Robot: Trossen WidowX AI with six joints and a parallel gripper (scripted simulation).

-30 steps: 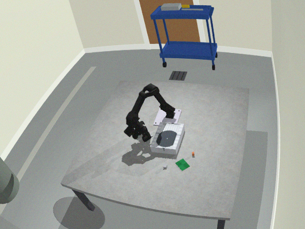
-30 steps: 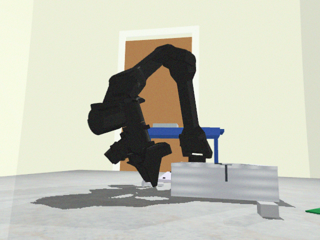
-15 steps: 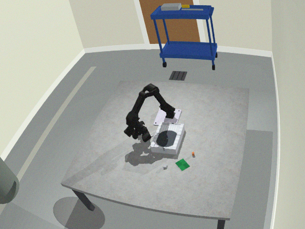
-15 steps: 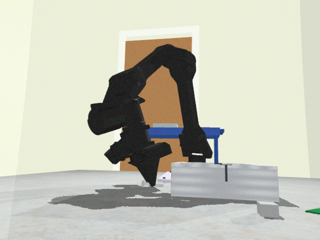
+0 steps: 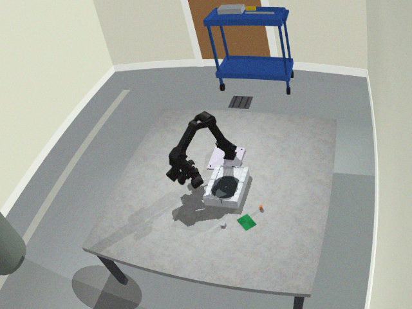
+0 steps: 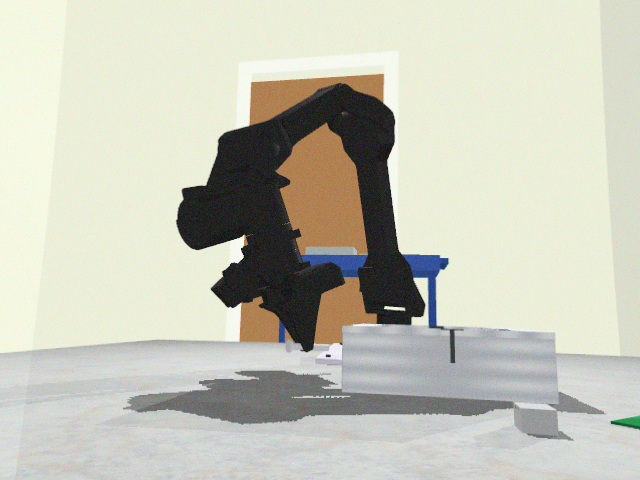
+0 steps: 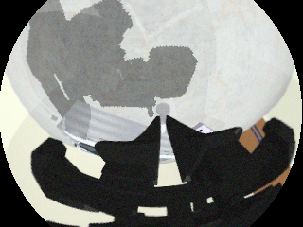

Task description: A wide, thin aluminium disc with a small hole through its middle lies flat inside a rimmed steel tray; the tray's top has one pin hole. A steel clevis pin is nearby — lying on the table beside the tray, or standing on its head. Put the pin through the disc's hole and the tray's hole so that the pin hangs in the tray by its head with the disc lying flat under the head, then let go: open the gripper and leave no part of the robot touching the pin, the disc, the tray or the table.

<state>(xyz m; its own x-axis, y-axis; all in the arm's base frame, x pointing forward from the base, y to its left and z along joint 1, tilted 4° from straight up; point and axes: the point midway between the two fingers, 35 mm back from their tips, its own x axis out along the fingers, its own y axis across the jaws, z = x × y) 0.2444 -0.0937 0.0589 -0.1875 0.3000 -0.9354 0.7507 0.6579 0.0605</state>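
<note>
The dark aluminium disc is 3 cm ahead of my gripper tip, 16 cm to the left of it and 3 cm above it. Round my gripper tip: steel clevis pin: right at my gripper tip; then small grey block: 25 cm ahead, 22 cm to the left, 2 cm below; then rimmed steel tray: 1 cm ahead, 15 cm to the left, 2 cm above.
</note>
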